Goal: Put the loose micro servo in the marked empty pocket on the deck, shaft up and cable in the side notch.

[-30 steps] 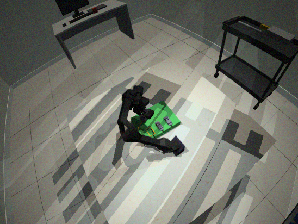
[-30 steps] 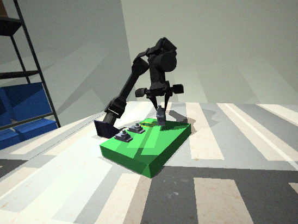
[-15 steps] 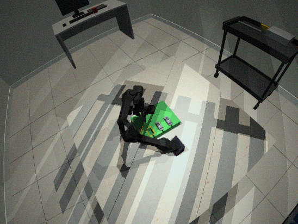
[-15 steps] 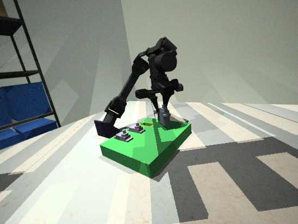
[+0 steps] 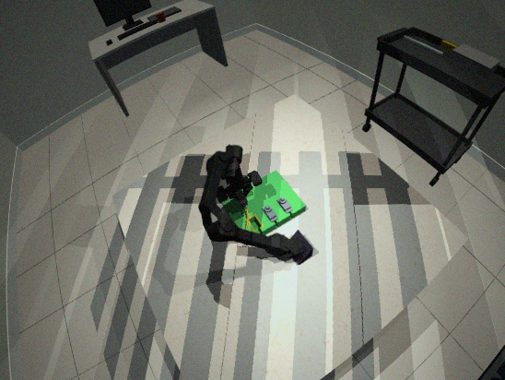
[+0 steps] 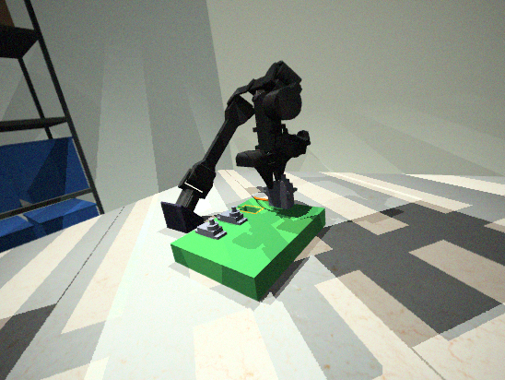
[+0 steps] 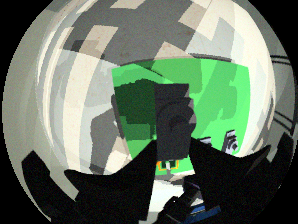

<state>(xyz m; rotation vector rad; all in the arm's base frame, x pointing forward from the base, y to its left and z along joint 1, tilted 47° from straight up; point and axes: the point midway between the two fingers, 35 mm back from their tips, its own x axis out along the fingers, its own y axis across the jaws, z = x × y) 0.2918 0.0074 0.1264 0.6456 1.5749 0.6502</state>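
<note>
My gripper tip is 100 mm above the green deck, 70 mm to the left of it and 20 mm short of it.
</note>
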